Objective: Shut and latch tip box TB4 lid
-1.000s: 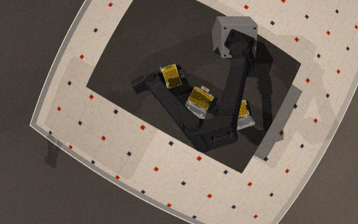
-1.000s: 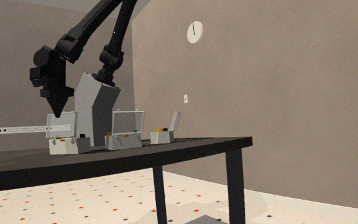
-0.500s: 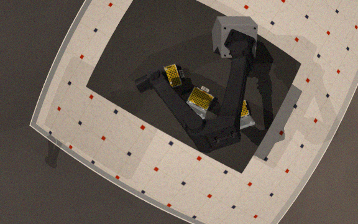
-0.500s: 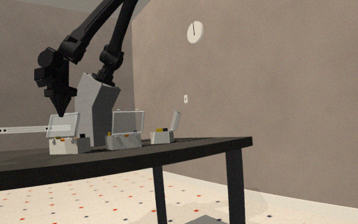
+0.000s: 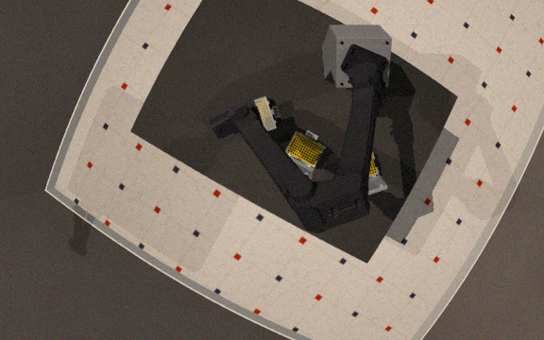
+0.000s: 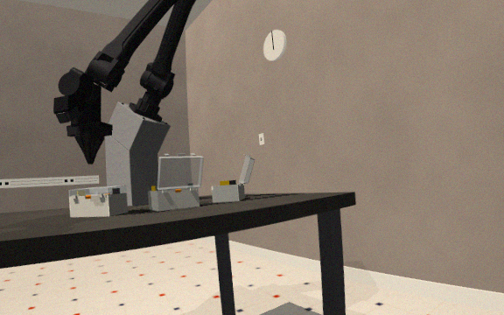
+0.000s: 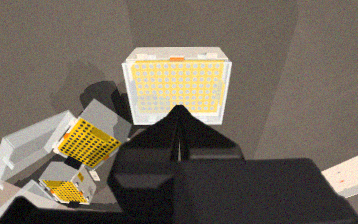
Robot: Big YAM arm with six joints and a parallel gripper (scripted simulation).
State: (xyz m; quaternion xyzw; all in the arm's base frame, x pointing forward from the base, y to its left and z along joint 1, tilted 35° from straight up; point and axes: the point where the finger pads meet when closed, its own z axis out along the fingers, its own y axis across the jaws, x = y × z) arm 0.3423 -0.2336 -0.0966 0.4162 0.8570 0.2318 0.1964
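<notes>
Now: the lid 1 cm behind my hand, 2 cm to the left of it and 8 cm below it.
</notes>
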